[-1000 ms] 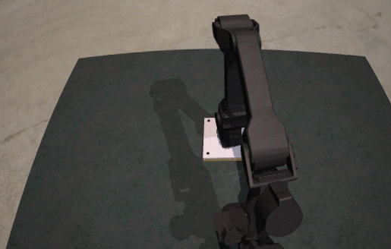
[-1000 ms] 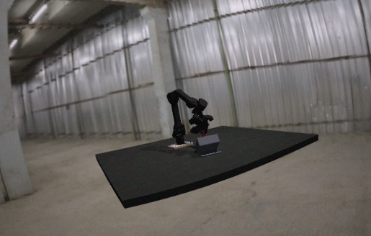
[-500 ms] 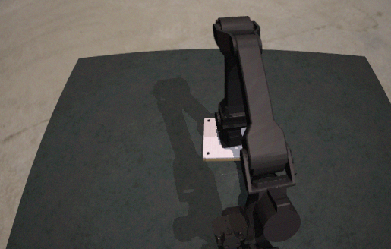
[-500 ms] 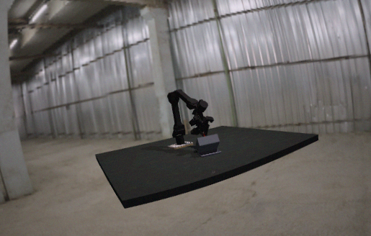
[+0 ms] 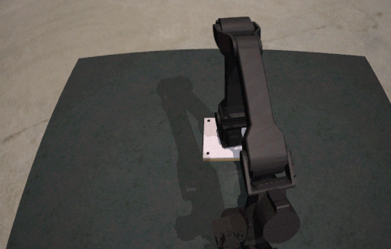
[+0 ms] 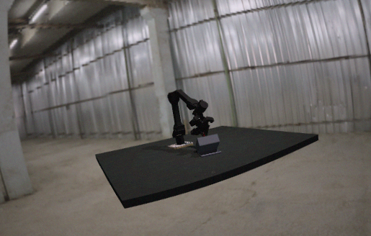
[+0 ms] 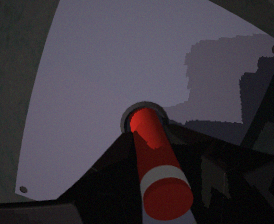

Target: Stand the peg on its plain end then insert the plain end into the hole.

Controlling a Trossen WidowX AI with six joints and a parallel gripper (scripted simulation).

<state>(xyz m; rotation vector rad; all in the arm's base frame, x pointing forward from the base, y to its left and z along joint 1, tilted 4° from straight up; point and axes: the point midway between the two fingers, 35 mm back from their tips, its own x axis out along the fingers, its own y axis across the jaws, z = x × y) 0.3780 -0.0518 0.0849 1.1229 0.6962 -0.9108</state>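
My gripper tip is 10 mm below the red peg and 10 mm past it. Also, from my gripper tip: sloped grey panel (40 mm below, 20 mm ahead, 10 mm to the right).
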